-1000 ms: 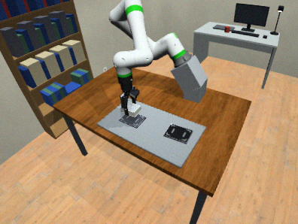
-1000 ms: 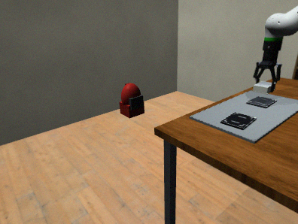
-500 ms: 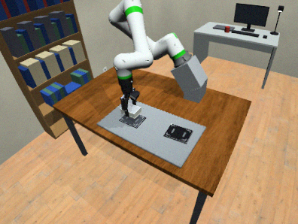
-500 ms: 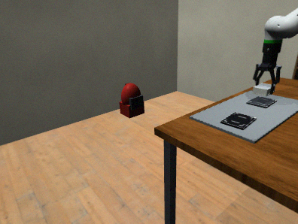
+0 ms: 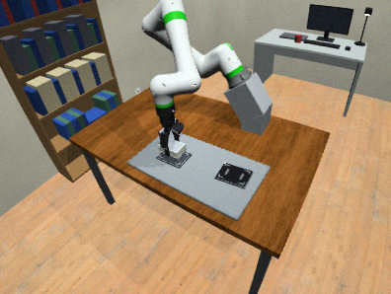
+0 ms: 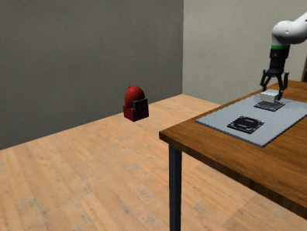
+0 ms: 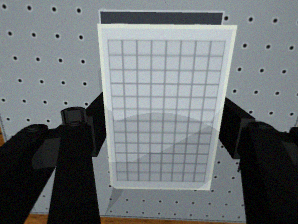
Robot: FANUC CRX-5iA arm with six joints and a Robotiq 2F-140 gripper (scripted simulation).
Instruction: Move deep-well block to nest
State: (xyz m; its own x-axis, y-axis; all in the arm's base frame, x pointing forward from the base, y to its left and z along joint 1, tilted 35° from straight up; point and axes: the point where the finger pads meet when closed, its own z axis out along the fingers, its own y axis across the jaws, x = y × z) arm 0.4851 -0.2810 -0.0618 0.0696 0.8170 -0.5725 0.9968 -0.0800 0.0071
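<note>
The plate nest N2 lies 7 cm below my hand. Also, from my hand: white 96-well deep-well block: 1 cm below; A1 corner mark: 6 cm behind, 7 cm to the right, 6 cm below.
</note>
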